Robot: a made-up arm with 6 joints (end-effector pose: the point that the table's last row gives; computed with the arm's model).
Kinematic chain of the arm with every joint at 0, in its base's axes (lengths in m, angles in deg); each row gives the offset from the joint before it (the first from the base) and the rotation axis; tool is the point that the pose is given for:
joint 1: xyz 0 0 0.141 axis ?
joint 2: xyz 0 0.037 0 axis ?
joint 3: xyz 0 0 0.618 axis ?
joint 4: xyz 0 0 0.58 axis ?
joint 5: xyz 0 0 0 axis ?
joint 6: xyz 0 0 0.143 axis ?
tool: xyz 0 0 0
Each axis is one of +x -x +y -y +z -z.
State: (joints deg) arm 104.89 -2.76 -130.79 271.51 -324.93 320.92
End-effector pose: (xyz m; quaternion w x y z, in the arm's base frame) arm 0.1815 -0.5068 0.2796 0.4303 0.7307 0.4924 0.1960
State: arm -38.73 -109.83 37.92 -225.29 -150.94 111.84
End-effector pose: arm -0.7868 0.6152 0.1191 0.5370 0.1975 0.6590 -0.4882
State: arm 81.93 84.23 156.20 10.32 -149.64 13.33
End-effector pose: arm 0.0117 0.2537 -0.0840 0.5355 -0.4189 0.5726 0.4582
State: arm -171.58 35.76 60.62 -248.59 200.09 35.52
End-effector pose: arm -0.7947 -0.1088 0.5751 0.2940 0.4406 0.5621 0.6352
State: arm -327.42 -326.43 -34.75 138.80 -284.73 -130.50
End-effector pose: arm 0.1206 0.2291 1.2700 0.7390 -0.2949 -0.5417 0.2710
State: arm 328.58 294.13 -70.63 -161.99 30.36 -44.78
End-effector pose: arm -0.8443 0.5329 -0.1639 0.0043 0.9891 -0.0101 -0.1470
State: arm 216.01 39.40 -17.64 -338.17 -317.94 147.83
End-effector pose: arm -0.5472 -0.4875 1.2229 0.8268 0.3185 -0.4111 0.2142
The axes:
joint 1: +z
joint 2: +y
joint 3: +y
joint 4: +z
joint 5: +y
joint 6: +z

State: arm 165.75 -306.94 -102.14 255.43 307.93 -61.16
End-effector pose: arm -0.0436 -0.1397 0.9713 0.8633 0.4417 0.1692 -0.1763
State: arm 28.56 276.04 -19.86 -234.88 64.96 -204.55
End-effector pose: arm -1.1388 -0.4571 -0.0194 0.1019 0.5320 -0.7215 -0.4313
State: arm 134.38 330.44 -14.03 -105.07 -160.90 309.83
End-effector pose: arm 0.3629 -0.4883 1.0092 0.1811 0.6209 -0.6538 -0.3928
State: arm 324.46 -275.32 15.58 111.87 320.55 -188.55
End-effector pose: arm 1.0211 -0.7876 0.0420 0.0831 -0.0942 0.8224 -0.5549
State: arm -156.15 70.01 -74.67 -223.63 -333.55 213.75
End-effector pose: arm -0.4038 -0.2670 1.0542 0.1111 -0.2420 0.0915 -0.9596
